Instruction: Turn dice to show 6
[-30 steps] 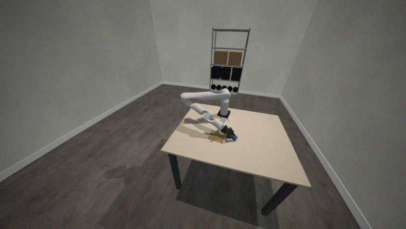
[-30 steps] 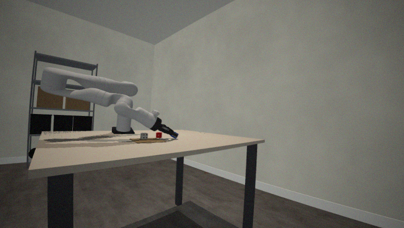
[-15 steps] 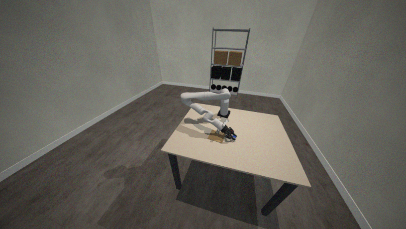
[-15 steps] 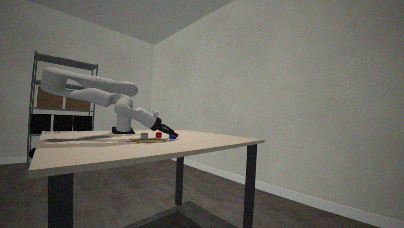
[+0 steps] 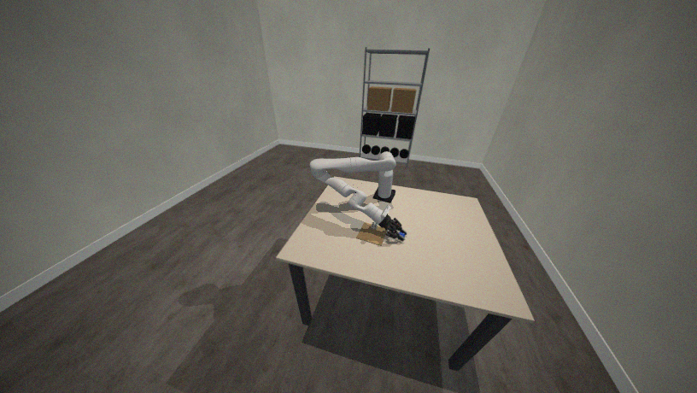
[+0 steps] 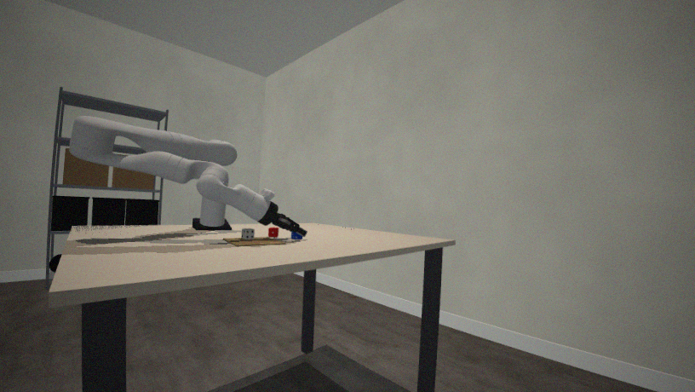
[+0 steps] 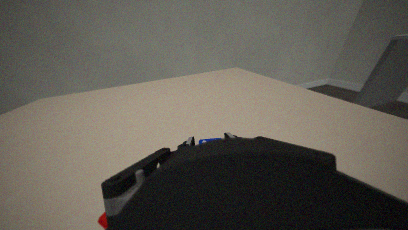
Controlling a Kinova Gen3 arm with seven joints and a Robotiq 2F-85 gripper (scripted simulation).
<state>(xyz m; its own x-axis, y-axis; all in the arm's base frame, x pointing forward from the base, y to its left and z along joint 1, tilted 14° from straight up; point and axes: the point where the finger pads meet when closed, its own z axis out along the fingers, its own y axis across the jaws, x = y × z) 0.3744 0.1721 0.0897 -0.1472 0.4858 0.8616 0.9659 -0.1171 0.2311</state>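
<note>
My gripper is now 10 mm to the left of the blue die and 10 mm above it. Round my hand: tan mat: 20 mm ahead, 160 mm to the right, 20 mm below; then white die: 30 mm behind, 160 mm to the right, 10 mm below; then red die: 80 mm behind, 50 mm to the right, 10 mm below.
</note>
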